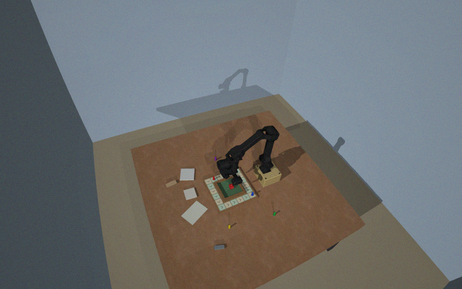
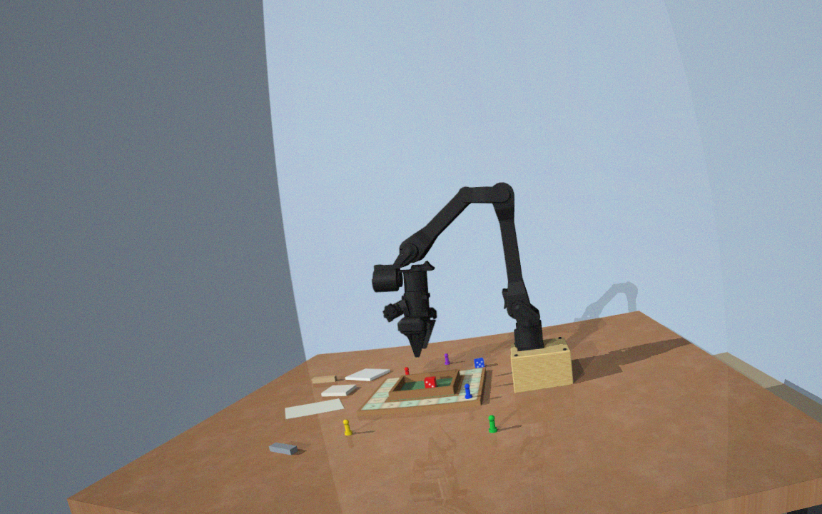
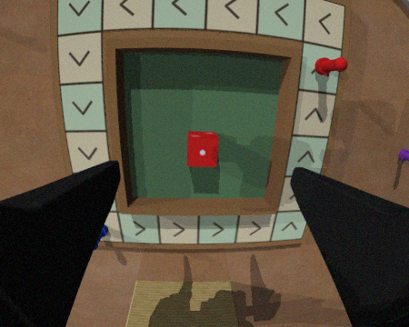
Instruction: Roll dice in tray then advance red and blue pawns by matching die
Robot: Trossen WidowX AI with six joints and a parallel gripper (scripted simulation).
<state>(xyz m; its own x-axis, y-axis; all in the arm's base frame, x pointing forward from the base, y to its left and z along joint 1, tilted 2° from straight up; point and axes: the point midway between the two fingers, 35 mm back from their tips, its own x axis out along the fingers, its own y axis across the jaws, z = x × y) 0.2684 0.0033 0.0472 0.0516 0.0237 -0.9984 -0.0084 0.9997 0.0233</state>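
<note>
My gripper tip is now 110 mm to the left of the red pawn, 80 mm above it and 70 mm short of it. The rest, counted from my gripper tip: purple pawn: 280 mm to the right, 90 mm below, 10 mm behind; blue pawn: 120 mm behind, 110 mm to the left, 80 mm below; green tray: 100 mm below.
</note>
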